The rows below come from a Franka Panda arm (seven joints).
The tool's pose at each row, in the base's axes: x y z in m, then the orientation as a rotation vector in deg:
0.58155 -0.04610 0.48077 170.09 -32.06 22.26
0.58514 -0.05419 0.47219 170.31 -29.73 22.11
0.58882 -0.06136 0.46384 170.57 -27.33 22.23
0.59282 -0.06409 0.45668 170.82 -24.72 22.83
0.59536 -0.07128 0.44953 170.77 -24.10 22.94
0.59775 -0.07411 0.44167 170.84 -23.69 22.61
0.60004 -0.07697 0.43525 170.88 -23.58 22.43
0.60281 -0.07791 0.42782 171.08 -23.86 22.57
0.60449 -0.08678 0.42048 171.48 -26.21 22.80
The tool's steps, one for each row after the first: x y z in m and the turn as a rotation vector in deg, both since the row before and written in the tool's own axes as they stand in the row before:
0.00374 0.00578 0.01022 -0.02 0.00 -1.55
0.00344 0.00500 0.00989 0.11 0.15 -1.58
0.00258 0.00088 0.00820 0.23 0.46 -1.69
0.00231 0.00567 0.00847 -0.05 0.11 -0.41
0.00080 0.00150 0.00852 -0.02 -0.20 -0.29
0.00113 0.00166 0.00712 0.00 -0.12 -0.08
0.00083 -0.00038 0.00793 0.24 0.03 0.20
0.00186 0.00755 0.00865 0.56 -0.06 1.58

